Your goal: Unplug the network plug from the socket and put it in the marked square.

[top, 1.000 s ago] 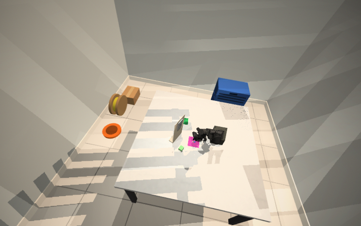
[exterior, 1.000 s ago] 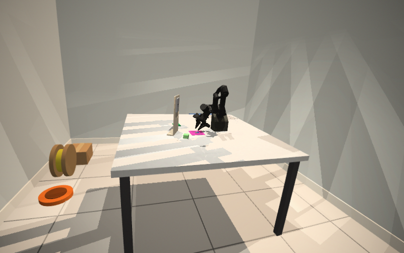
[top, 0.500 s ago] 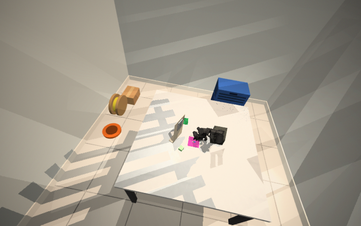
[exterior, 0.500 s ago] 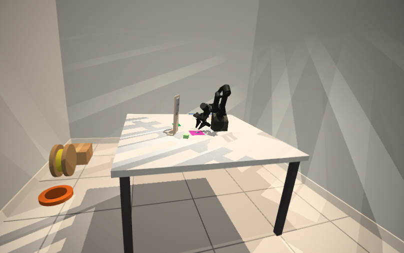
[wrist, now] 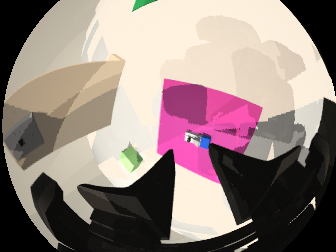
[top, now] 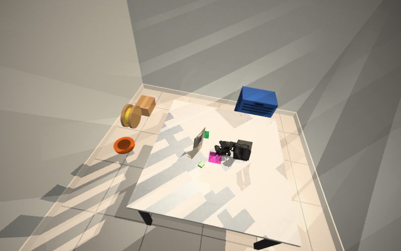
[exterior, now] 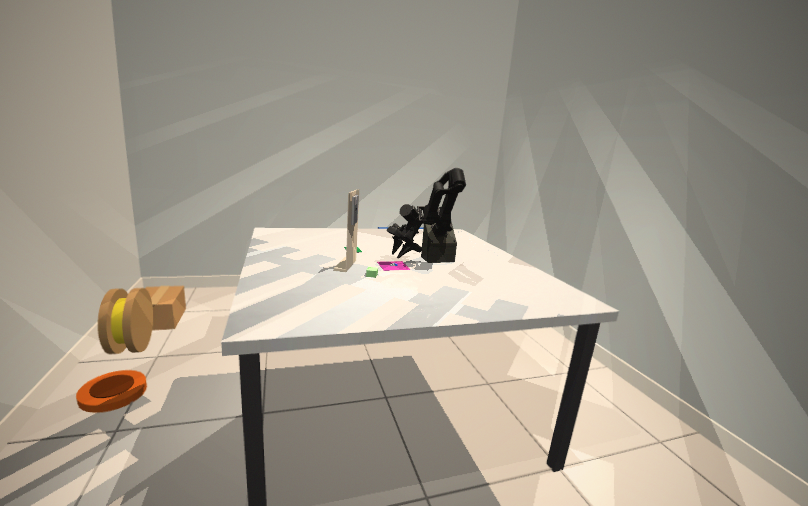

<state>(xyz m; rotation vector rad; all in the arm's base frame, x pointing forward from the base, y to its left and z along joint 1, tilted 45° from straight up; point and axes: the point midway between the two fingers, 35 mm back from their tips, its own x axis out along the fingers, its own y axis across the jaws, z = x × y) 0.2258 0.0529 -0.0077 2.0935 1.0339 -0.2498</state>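
Now: the blue network plug 10 mm ahead of my gripper tip, 10 mm to the left of it and 30 mm below it. Also, from my gripper tip: upright panel 190 mm ahead, 40 mm to the right, 110 mm above; green cube 140 mm ahead, 100 mm to the left, 30 mm below; magenta marked square 10 mm ahead, 10 mm to the left, 40 mm below.
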